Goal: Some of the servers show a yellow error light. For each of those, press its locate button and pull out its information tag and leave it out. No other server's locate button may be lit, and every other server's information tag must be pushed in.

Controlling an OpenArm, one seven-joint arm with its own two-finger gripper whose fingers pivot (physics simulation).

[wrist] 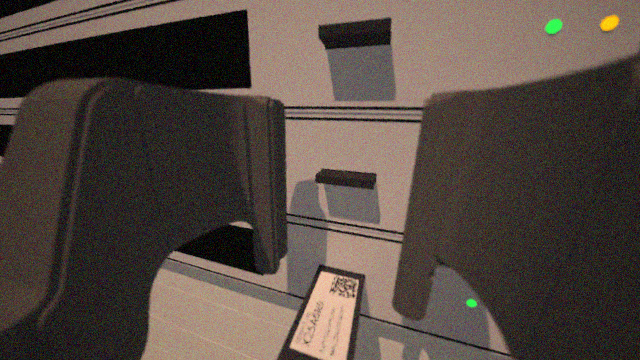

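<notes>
My gripper [343,195] is partly open, its two dark fingers apart with no tag gripped. The upper server [470,55] shows a green light and a yellow error light [609,23]; its tag [356,33] is pushed in, with its dark end showing. The middle server [350,145] has its tag [346,178] pushed in; its lights are hidden behind the right finger. The lowest server [370,255] has its tag [327,315] pulled out, with the white label and code visible near the fingertips. A green light [471,303] shows on this server. No locate button shows in view.
Black vent panels [150,55] lie on the left of the servers, partly behind the left finger. A pale ledge [220,315] runs below the lowest server at the lower left. Finger shadows fall on the server fronts.
</notes>
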